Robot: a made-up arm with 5 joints.
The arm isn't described. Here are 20 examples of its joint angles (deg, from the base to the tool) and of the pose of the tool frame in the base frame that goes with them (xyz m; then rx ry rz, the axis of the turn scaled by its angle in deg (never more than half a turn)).
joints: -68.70 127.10 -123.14 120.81 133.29
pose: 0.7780 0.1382 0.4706 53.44 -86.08 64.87
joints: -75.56 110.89 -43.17 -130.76 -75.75
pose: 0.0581 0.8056 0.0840 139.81 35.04 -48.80
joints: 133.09 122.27 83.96 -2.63 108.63
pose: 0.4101 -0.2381 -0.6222 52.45 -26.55 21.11
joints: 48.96 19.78 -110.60 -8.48 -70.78
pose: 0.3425 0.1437 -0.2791 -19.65 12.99 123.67
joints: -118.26 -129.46 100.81 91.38 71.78
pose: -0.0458 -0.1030 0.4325 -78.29 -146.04 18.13
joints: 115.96 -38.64 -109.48 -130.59 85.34
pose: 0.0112 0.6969 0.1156 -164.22 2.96 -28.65
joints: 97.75 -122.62 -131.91 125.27 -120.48
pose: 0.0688 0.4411 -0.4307 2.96 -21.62 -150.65
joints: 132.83 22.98 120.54 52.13 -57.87
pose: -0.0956 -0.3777 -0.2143 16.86 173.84 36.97
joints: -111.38 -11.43 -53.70 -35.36 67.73
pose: 0.4508 -0.2168 0.3843 -45.04 -4.68 62.05
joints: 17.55 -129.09 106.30 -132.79 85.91
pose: 0.3780 -0.5844 0.4700 -60.62 -0.74 11.54
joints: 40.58 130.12 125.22 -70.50 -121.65
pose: -0.2004 -0.3973 0.4076 44.76 138.92 -82.01
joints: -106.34 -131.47 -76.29 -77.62 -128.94
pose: 0.7982 0.4170 0.2216 147.34 -44.86 42.10
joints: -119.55 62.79 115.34 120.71 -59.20
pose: 0.6428 0.2859 0.0897 -26.29 6.80 91.70
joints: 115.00 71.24 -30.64 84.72 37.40
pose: 0.5958 -0.1216 -0.2550 67.00 -69.81 50.37
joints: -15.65 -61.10 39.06 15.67 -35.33
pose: 0.1119 -0.5990 -0.2047 4.05 -24.06 -34.13
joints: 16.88 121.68 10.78 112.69 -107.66
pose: 0.6902 0.0388 0.1135 140.18 -74.04 -19.10
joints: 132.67 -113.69 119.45 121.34 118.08
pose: -0.1691 0.2247 -0.3554 44.18 19.64 -87.03
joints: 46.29 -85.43 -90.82 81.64 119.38
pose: -0.2336 -0.0270 -0.0943 69.53 92.30 -62.33
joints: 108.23 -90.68 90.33 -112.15 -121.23
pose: 0.7617 -0.2699 -0.1088 93.26 -135.40 2.92
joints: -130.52 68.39 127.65 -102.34 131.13
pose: -0.3766 0.1340 0.3436 18.57 70.24 -75.54
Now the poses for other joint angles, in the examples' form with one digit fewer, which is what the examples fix.
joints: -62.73 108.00 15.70 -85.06 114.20
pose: -0.359 0.219 0.329 -94.2 -59.5 -61.7
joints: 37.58 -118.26 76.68 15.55 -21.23
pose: 0.622 -0.001 -0.428 102.3 -58.4 -68.3
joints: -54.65 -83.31 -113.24 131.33 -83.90
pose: -0.227 -0.468 0.220 -81.5 -157.3 -10.6
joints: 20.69 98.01 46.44 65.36 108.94
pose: 0.611 -0.372 0.102 -7.6 4.3 70.4
